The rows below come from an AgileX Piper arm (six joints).
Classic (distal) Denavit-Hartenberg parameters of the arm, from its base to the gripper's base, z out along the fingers. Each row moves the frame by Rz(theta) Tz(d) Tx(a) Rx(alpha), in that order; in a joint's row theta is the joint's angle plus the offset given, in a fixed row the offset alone. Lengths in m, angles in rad.
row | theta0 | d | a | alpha
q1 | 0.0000 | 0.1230 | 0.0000 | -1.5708
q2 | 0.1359 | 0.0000 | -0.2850 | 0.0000
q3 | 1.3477 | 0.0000 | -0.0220 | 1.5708
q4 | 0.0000 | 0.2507 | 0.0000 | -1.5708
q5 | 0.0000 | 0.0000 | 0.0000 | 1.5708
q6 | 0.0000 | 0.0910 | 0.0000 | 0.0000
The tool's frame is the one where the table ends.
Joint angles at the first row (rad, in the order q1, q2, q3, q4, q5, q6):
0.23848, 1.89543, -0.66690, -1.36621, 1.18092, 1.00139
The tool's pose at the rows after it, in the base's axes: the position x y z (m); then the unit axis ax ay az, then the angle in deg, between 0 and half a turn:
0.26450, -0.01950, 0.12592, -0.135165, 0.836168, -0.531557, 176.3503
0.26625, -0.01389, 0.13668, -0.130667, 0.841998, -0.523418, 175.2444
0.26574, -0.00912, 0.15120, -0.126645, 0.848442, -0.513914, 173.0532
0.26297, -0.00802, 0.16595, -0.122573, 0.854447, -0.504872, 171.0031
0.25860, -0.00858, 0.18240, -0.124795, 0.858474, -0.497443, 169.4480
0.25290, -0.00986, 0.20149, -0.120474, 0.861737, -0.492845, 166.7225
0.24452, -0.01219, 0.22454, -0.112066, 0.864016, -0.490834, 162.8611
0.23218, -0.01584, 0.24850, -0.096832, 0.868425, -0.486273, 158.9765
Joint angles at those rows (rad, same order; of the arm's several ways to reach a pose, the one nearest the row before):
0.24070, 1.88041, -0.68284, -1.34265, 1.18092, 0.96944
0.25760, 1.84226, -0.70108, -1.30704, 1.18094, 0.93264
0.27325, 1.78437, -0.70966, -1.28240, 1.17492, 0.90053
0.27754, 1.72088, -0.71031, -1.26525, 1.16579, 0.86727
0.27754, 1.64979, -0.71033, -1.24762, 1.15982, 0.81028
0.27756, 1.56891, -0.71030, -1.23958, 1.15663, 0.76957
0.27755, 1.47108, -0.71031, -1.23959, 1.15501, 0.73334
0.27559, 1.36319, -0.71198, -1.22640, 1.15686, 0.69366

